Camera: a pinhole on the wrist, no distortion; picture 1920 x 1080 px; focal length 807.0 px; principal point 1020.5 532.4 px. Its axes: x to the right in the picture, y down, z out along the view. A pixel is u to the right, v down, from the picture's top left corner.
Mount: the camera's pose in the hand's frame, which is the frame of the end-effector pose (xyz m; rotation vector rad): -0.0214 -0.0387 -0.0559 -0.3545 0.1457 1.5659
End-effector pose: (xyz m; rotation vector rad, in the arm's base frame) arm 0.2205 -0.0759 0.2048 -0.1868 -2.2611 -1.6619
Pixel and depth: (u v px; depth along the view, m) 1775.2 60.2 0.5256
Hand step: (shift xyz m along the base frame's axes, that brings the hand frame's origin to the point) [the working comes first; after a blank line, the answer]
In the camera's frame: 0.4915 -0.3075 0.5256

-0.0869 0.4756 0.5305
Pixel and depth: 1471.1 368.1 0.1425
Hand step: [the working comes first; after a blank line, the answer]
In the camera's frame: 0.0796 -0.0290 0.1425

0.0238 0.0805 0.0554
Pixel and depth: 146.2 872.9 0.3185
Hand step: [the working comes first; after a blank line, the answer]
In the camera's frame: -0.3451 0.1344 0.3185

0.0458 0.2492 -0.4019
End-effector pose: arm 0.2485 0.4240 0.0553 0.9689 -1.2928 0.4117
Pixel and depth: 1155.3 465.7 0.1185
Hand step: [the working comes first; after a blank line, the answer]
In the camera's frame: 0.0198 -0.0098 0.1185

-0.0514 -0.0235 -0.0204
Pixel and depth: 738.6 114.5 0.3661
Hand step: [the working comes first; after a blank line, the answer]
In the camera's frame: -0.1279 -0.1896 0.3661

-0.1552 -0.3298 0.0836
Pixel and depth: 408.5 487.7 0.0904
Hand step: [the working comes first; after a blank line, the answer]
In the camera's frame: -0.0686 -0.0050 0.0904

0.0164 -0.0757 -0.0563
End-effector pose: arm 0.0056 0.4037 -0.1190 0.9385 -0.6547 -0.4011
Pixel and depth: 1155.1 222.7 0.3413
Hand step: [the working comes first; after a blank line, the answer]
In the camera's frame: 0.0569 -0.1310 0.3413

-0.1255 -0.1301 0.2389
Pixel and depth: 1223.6 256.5 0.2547
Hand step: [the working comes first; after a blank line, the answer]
In the camera's frame: 0.0641 -0.0871 0.2547

-0.0900 -0.0687 0.1723
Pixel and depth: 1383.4 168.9 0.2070
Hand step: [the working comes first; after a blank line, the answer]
In the camera's frame: 0.0931 -0.0932 0.2070

-0.0444 -0.0367 0.1650
